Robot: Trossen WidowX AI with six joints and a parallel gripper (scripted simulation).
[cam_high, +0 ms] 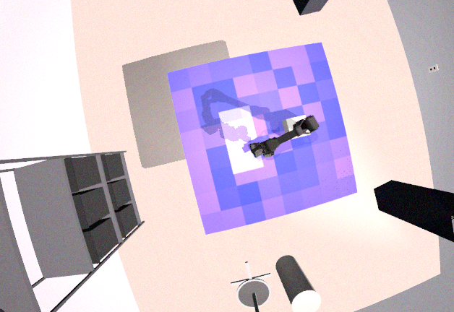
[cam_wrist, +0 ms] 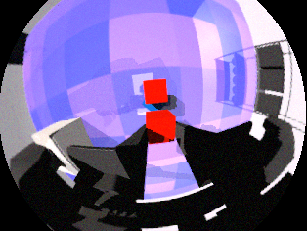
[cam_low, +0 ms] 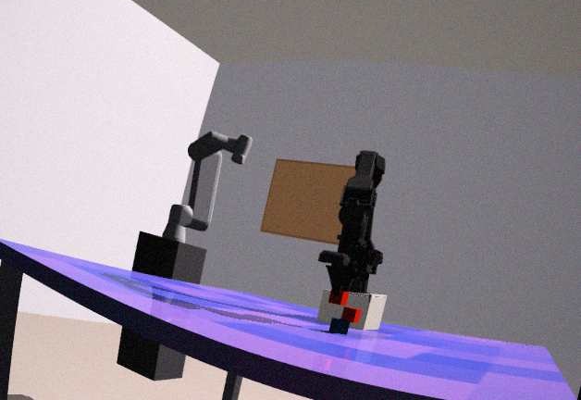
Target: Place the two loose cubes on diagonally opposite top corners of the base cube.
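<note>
Now: gripper tip 70 mm above the blue cube and 20 mm to the right of it.
</note>
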